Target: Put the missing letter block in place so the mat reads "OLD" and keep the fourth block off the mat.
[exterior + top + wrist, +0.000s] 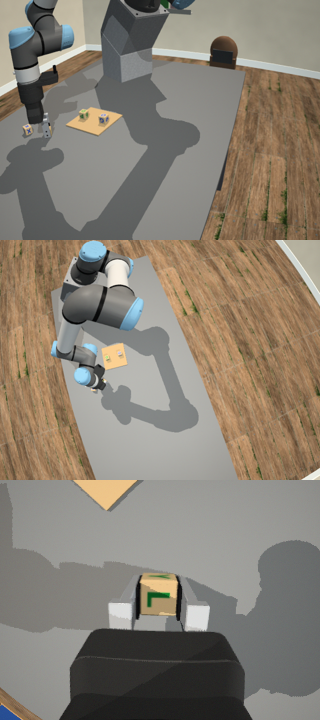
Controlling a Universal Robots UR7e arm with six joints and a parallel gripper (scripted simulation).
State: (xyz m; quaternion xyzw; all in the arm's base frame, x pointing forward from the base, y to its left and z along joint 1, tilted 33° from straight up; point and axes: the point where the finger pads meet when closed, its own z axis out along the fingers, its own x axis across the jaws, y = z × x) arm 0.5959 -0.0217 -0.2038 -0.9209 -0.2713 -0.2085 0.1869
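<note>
My hand is 13 cm past the tan mat, 10 cm to the right of it and 2 cm above it. Also, from my hand: O block (13 cm behind, 14 cm to the left).
</note>
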